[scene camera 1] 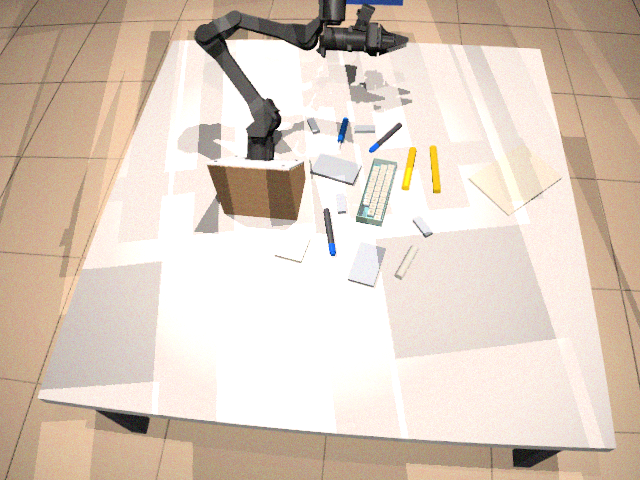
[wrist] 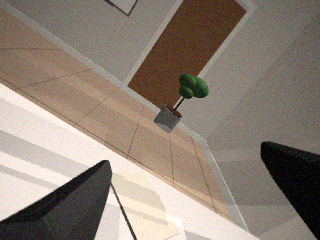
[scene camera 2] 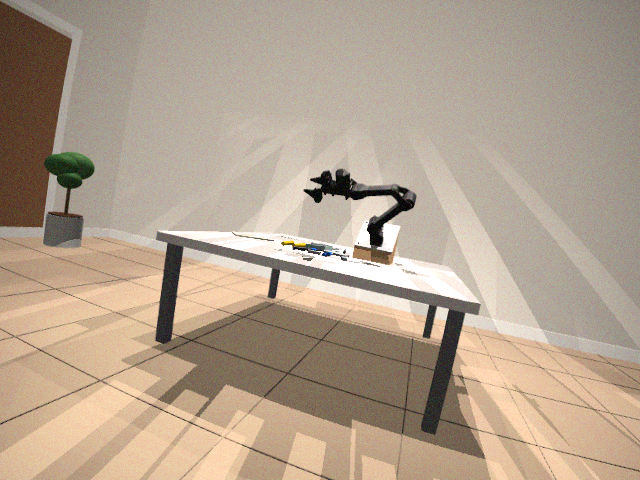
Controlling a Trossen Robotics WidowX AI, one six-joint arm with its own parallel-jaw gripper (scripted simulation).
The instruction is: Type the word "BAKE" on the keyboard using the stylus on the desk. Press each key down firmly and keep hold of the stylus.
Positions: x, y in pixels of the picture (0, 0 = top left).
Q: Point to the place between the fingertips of my gripper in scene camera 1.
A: At 407, 42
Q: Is my gripper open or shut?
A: Open.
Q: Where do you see a cream sheet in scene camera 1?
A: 510, 182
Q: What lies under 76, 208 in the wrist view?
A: My gripper.
